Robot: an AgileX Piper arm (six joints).
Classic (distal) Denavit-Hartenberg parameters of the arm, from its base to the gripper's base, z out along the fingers. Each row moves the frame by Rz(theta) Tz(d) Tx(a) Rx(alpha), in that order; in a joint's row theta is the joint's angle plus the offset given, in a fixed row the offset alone. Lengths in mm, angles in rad.
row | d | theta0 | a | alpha
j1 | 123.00 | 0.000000 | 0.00 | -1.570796
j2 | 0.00 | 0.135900 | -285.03 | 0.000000
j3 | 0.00 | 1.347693 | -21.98 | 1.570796
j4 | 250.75 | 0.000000 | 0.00 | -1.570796
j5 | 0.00 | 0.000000 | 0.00 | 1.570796
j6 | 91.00 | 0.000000 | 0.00 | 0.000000
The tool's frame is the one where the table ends.
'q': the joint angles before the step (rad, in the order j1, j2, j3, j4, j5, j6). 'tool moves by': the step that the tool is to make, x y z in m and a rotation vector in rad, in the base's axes. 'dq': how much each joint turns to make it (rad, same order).
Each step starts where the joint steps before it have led.
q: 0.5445 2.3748 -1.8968 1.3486 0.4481 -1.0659
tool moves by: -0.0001 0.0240 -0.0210 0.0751 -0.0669 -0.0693
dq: 0.0519 0.0712 -0.0186 0.4322 -0.1026 -0.3870
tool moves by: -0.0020 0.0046 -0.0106 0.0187 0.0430 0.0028
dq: 0.0072 0.0231 -0.0051 0.0112 0.0116 0.0282
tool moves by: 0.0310 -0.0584 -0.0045 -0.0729 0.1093 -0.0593
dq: -0.1280 -0.0115 -0.0008 -0.3958 0.0564 0.3875
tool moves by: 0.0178 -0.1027 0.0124 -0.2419 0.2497 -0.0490
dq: -0.1931 -0.0765 -0.0030 -0.6939 0.2780 0.5922
